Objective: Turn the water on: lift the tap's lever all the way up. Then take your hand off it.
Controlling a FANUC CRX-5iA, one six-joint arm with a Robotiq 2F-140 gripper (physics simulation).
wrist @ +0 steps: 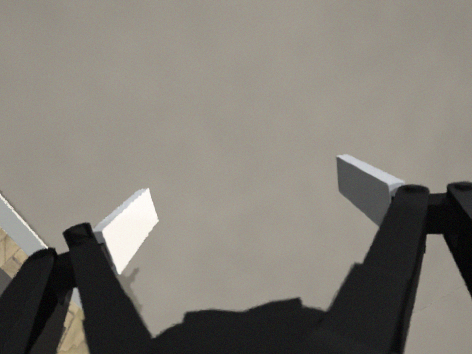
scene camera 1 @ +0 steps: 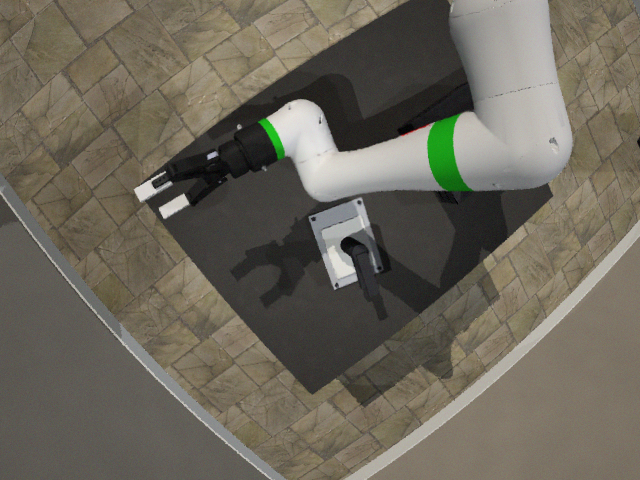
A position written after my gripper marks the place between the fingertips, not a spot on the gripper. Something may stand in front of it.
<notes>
I see my gripper point(wrist: 243, 189) and a lever point(scene camera 1: 359, 252).
</notes>
